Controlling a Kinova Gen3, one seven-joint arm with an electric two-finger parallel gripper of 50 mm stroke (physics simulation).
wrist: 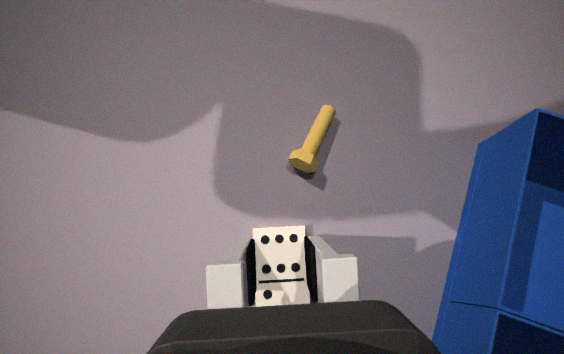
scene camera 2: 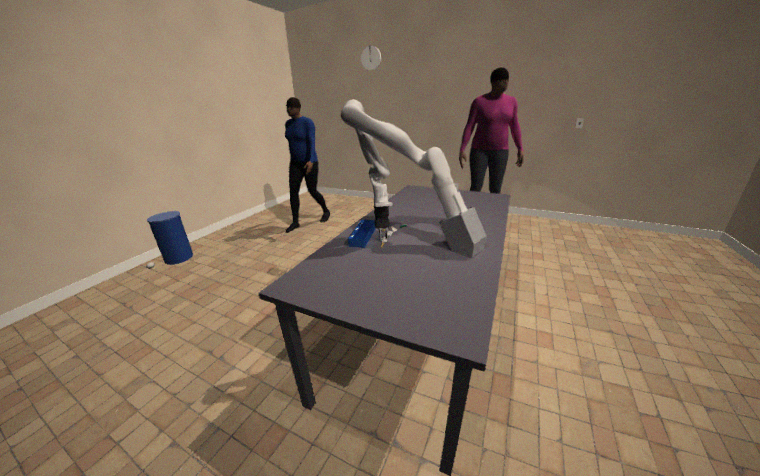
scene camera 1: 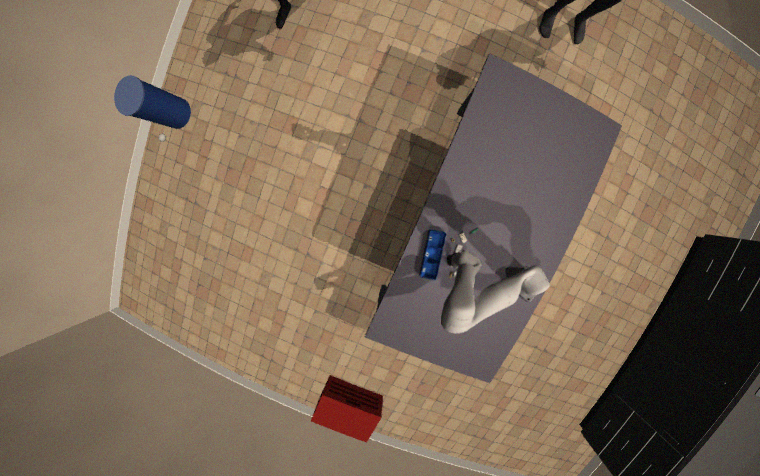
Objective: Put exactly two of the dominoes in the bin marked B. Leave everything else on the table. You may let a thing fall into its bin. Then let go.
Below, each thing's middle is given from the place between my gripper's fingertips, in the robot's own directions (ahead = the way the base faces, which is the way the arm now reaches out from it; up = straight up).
The blue three-compartment bin tray (scene camera 1: 435, 242) lies 120 mm ahead of my hand, 10 mm to the left of it and 20 mm above it. Also, from my hand: yellow bolt (wrist: 304, 159) (30 mm behind, 60 mm to the left).
